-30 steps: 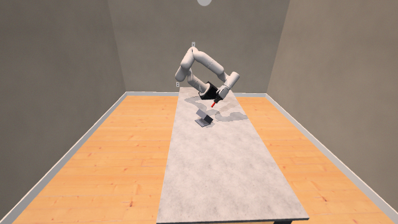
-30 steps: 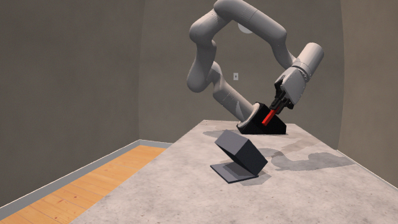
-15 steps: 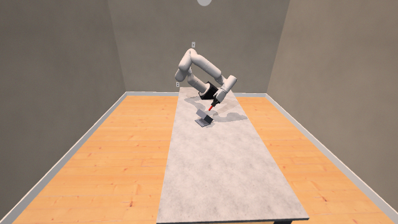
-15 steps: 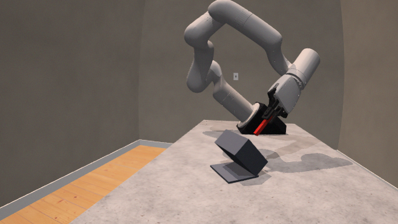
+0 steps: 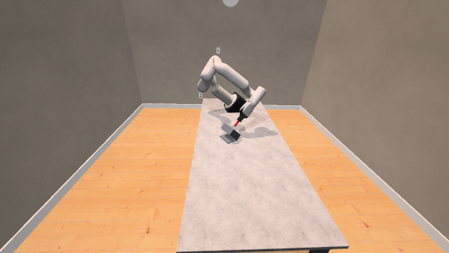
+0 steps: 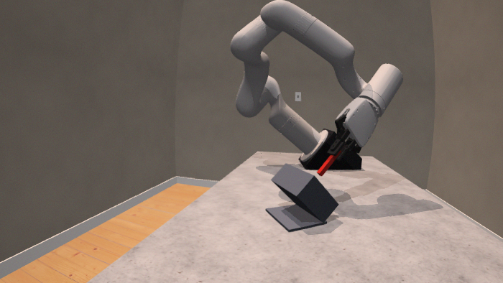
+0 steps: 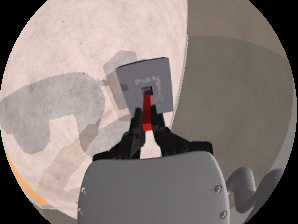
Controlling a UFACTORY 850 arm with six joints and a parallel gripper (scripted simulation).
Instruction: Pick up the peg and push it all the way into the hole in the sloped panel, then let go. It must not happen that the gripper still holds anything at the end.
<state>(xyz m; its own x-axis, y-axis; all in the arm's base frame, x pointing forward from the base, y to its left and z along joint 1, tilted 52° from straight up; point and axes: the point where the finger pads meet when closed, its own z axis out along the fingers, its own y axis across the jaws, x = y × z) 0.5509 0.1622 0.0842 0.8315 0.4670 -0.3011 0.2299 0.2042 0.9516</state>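
My gripper is now 150 mm above the dark base plate, 90 mm to the left of it and 60 mm short of it. Also, from my hand: red peg (30 mm below, 20 mm to the right, 10 mm ahead).
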